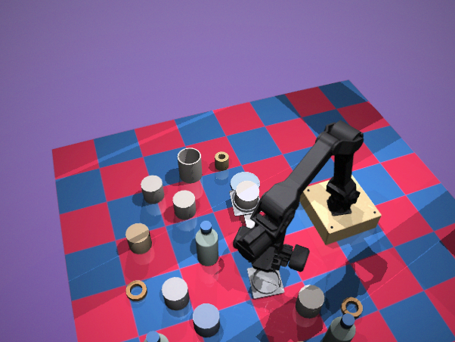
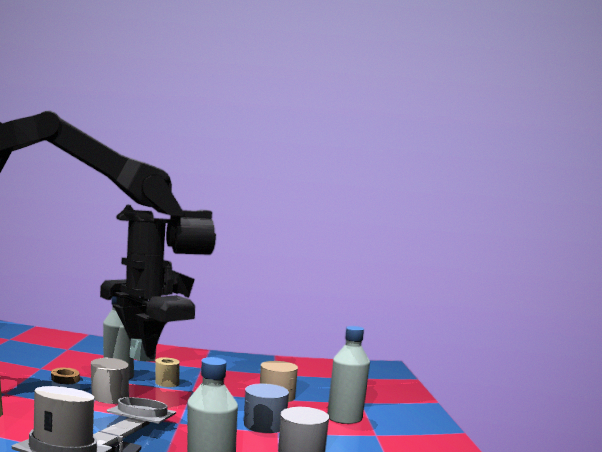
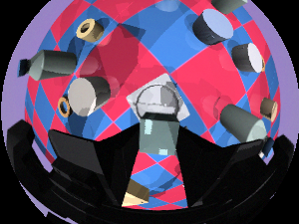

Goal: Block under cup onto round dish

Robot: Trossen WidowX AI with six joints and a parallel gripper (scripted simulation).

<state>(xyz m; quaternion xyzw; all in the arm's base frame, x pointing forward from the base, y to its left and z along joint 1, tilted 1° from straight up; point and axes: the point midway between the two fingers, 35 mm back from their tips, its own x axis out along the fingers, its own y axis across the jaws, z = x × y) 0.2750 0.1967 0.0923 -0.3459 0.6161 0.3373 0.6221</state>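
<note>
The pale blue round dish lies 10 mm behind my gripper tip, 390 mm to the right of it and 120 mm below it. Also, from my gripper tip: grey balance (10 mm ahead, 130 mm to the right, 90 mm below).
</note>
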